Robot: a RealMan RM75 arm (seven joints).
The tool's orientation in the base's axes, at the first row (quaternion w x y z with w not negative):
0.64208, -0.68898, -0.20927, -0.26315
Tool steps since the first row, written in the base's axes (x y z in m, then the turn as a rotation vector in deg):
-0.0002, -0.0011, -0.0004, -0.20, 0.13, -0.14
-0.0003, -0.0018, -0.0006, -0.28, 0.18, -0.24
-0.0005, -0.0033, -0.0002, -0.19, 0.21, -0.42
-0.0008, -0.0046, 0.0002, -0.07, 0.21, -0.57
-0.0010, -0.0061, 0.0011, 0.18, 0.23, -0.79
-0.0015, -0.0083, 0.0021, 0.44, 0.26, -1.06
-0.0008, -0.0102, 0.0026, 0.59, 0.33, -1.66
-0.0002, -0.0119, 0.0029, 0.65, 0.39, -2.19
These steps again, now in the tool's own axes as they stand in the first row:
-0.0004, 0.0003, -0.0011, -0.25, -0.03, 0.12
-0.0005, 0.0004, -0.0018, -0.38, -0.01, 0.16
-0.0003, 0.0001, -0.0033, -0.42, 0.19, 0.21
-0.0003, -0.0003, -0.0047, -0.42, 0.38, 0.22
0.0002, -0.0009, -0.0062, -0.37, 0.70, 0.27
0.0006, -0.0018, -0.0085, -0.34, 1.07, 0.34
0.0015, -0.0016, -0.0103, -0.61, 1.63, 0.45
0.0023, -0.0013, -0.0120, -0.90, 2.07, 0.53

